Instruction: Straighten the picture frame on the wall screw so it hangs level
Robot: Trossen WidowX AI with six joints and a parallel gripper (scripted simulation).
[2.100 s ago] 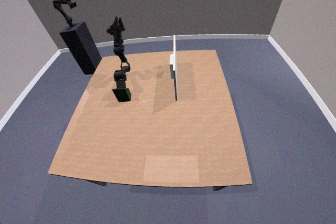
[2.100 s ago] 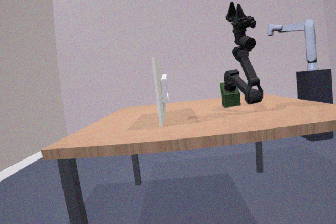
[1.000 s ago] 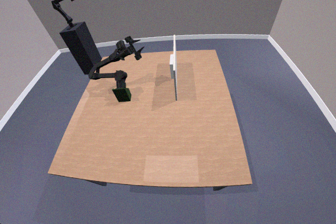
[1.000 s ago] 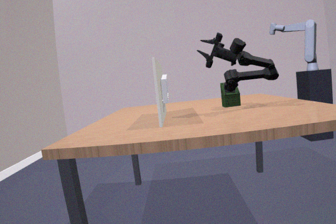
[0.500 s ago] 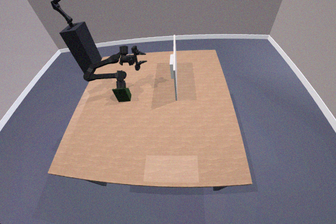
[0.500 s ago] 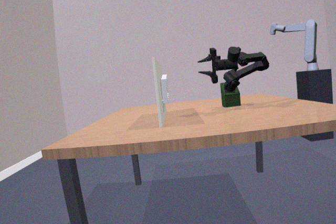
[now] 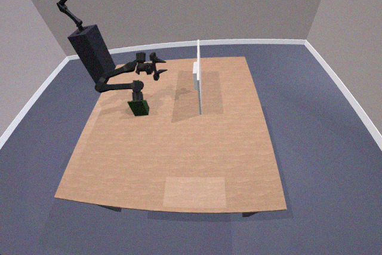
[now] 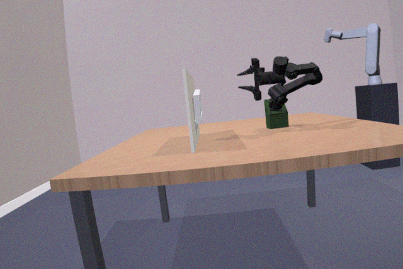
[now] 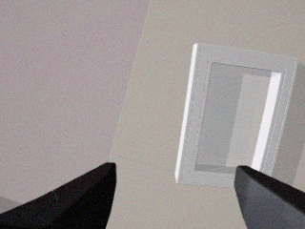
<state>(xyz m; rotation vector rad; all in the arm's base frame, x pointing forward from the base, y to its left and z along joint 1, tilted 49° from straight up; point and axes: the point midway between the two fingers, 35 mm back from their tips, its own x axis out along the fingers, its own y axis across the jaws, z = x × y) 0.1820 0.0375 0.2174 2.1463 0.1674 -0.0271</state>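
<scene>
My gripper tip is 20 cm short of the picture frame, 1 cm to the right of it and 9 cm above it. From my gripper tip the other things lie so: wall panel 21 cm ahead, 3 cm to the left, 10 cm below.
</scene>
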